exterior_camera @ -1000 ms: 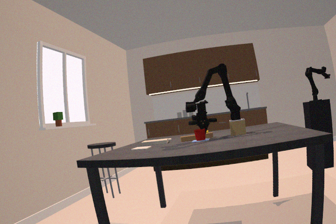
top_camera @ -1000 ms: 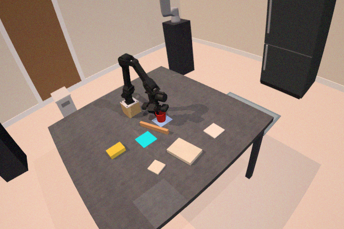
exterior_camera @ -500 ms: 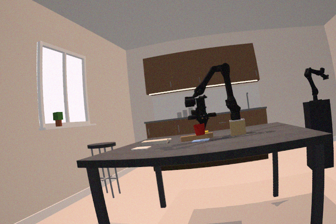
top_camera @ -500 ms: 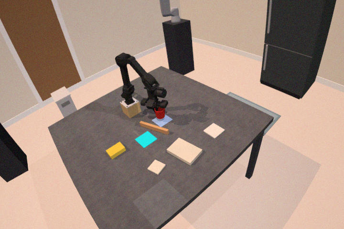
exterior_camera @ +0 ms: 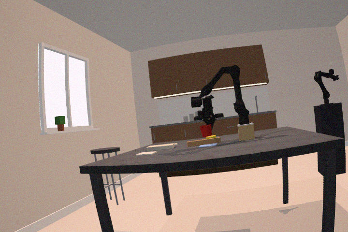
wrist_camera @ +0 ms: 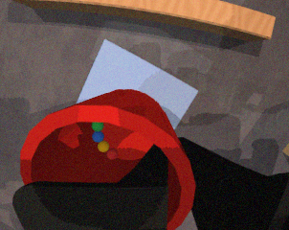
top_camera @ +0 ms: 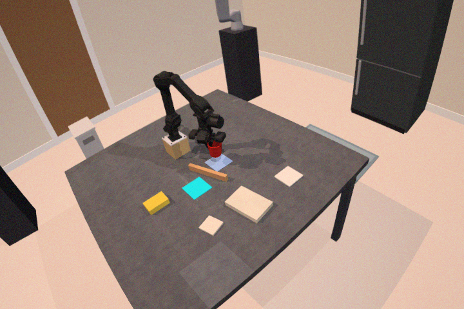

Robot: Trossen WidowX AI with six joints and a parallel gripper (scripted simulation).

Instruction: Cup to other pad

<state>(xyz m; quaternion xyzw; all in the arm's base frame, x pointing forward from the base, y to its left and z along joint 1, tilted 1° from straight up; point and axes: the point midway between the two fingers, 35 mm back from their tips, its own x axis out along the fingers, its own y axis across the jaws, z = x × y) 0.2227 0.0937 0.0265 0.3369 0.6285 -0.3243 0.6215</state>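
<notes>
My gripper tip is 110 mm short of the cyan pad, 170 mm to the left of it and 100 mm above it. Also, from my gripper tip: wooden bar (70 mm ahead, 70 mm to the right, 90 mm below); red cup (30 mm ahead, 20 mm to the left); pale blue pad (20 mm ahead, 20 mm to the left, 100 mm below).
</notes>
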